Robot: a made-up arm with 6 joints.
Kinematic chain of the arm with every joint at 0, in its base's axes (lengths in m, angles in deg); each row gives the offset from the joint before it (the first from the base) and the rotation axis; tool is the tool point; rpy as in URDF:
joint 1: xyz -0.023 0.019 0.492 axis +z
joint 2: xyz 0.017 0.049 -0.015 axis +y
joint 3: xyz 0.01 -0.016 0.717 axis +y
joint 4: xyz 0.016 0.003 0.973 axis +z
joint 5: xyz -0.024 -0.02 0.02 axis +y
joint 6: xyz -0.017 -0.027 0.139 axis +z
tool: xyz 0.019 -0.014 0.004 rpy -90 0 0
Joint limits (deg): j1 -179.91..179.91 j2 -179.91..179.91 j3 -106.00..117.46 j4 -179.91..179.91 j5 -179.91..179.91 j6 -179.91..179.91
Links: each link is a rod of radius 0.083 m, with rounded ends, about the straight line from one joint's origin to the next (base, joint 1, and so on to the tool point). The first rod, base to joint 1, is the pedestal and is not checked.
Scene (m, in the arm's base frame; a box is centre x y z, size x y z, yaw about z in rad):
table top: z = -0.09
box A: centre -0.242 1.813 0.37 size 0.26 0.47 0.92 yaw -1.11
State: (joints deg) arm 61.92 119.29 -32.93 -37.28 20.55 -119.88
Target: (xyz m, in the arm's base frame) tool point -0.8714 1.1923 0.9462
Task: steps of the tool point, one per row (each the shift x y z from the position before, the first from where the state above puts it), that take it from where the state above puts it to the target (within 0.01 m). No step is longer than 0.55 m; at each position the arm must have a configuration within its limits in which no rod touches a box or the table.
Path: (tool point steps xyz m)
1: 0.0536 -0.1068 0.4911
2: -0.0382 -0.2332 0.4303
3: -0.1302 -0.3194 0.3215
4: -0.2065 -0.3558 0.1801
5: -0.2512 -0.3406 0.0250
6: 0.0456 0.2491 -0.0186
7: -0.0595 0.2690 -0.0619
8: -0.1683 0.2442 -0.1044
9: -0.2625 0.1763 -0.1441
10: -0.3249 0.0739 -0.1795
11: -0.3438 -0.0471 -0.2092

